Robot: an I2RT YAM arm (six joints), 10 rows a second.
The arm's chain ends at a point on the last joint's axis. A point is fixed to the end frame.
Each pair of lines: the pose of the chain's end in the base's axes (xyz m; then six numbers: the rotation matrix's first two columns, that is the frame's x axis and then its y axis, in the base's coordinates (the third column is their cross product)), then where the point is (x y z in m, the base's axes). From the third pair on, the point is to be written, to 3 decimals.
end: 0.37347, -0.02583, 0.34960, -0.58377, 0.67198, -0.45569, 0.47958, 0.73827, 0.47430
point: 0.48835 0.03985 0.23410
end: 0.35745, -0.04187, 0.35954, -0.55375, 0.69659, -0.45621, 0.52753, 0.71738, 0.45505
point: 0.47376 0.01571 0.24118
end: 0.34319, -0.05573, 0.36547, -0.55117, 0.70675, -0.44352, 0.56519, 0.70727, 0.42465
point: 0.456 -0.003 0.242
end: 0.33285, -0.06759, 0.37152, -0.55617, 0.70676, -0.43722, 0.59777, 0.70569, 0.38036
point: 0.441 -0.020 0.242
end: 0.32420, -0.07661, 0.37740, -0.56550, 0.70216, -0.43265, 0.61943, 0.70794, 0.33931
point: 0.428 -0.034 0.242
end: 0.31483, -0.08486, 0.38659, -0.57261, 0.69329, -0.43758, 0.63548, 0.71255, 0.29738
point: 0.415 -0.047 0.247
